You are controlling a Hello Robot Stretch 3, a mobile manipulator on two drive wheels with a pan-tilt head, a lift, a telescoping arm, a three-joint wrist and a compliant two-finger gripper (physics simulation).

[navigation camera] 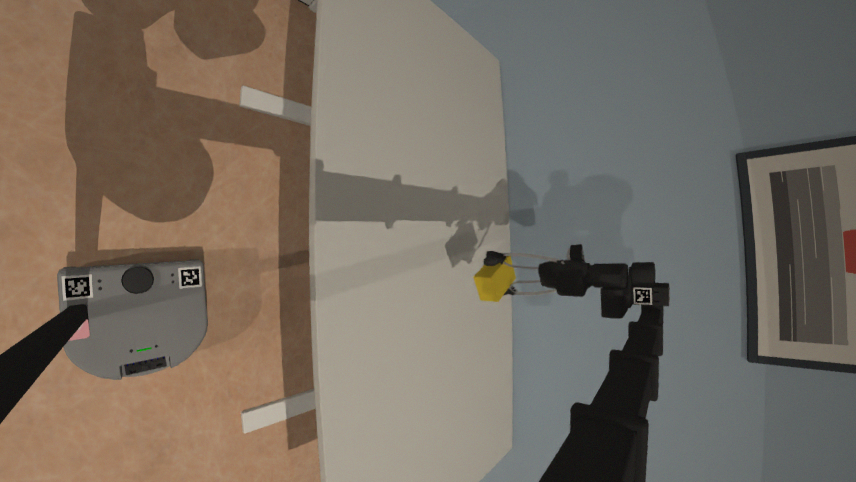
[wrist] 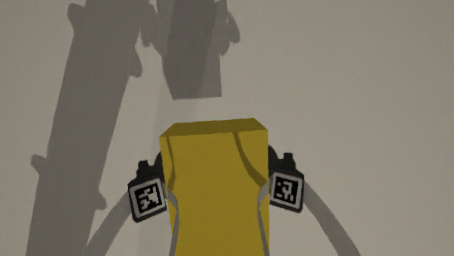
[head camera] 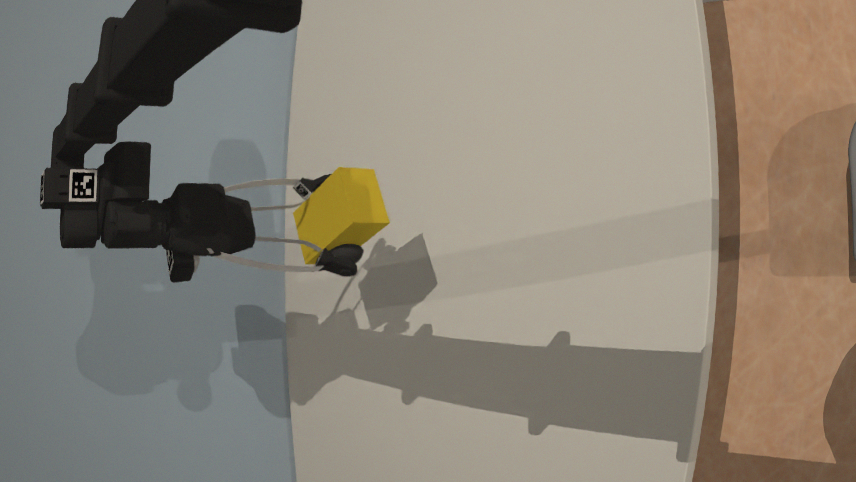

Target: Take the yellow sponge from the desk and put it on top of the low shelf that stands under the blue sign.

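Pixels of known places: gripper, fingertip midpoint: (wrist: 216, 161); robot's base at its link origin: (navigation camera: 137, 278).
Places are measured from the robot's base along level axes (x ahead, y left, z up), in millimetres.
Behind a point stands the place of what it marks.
Note:
The yellow sponge (head camera: 344, 206) {x -37, y -570, z 913 mm} (navigation camera: 494, 281) {x -30, y -568, z 913 mm} (wrist: 217, 190) {x -22, y -626, z 913 mm} is a thick yellow block. My gripper (head camera: 332, 221) {x -22, y -626, z 863 mm} (navigation camera: 500, 275) {x -22, y -626, z 863 mm} (wrist: 216, 161) {x -22, y -626, z 863 mm} is shut on it, with one finger pad pressed against each side. The sponge is held up above the desk (head camera: 509, 149) {x -104, y -521, z 720 mm} (navigation camera: 407, 107) {x 406, y -529, z 720 mm} (wrist: 360, 75) {x -195, y -773, z 720 mm}, and its shadow lies on the desk top apart from it. In the wrist view the sponge's near end runs out of the bottom edge. The low shelf and the blue sign do not show in these views.
A blue-grey wall (head camera: 149, 443) {x 350, y -1101, z 1003 mm} (navigation camera: 599, 89) {x 550, y -1116, z 1061 mm} stands behind the desk. A framed picture (navigation camera: 742, 257) {x -28, y -1071, z 1395 mm} hangs on it. My grey base (navigation camera: 143, 317) {x -101, y -6, z 160 mm} stands on the brown floor (head camera: 784, 59) {x -378, y -311, z 0 mm} (navigation camera: 239, 335) {x -243, y -296, z 0 mm} on the desk's other side. White desk legs (navigation camera: 263, 101) stick out there.

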